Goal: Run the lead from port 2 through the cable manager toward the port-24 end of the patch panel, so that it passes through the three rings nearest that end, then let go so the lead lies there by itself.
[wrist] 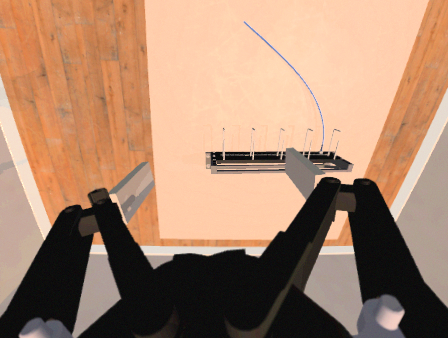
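The blue lead (300, 76) rises from the right part of the patch panel (208, 160), between the two rightmost rings in view. It curves away up the view, and its free end lies at the upper middle, apart from the rings. Several thin pale rings (223, 144) of the cable manager stand upright in a row along the panel. The lead does not run along this row. My gripper (217, 167) is open and empty, high above the table. Its right finger overlaps part of the panel in the view and hides it. Port numbers are too small to read.
The panel stands on a pale peach mat or table top (200, 75). Wood planks (100, 100) run along its left side, with a narrower wood strip (417, 75) on the right. A pale edge and grey floor lie beyond.
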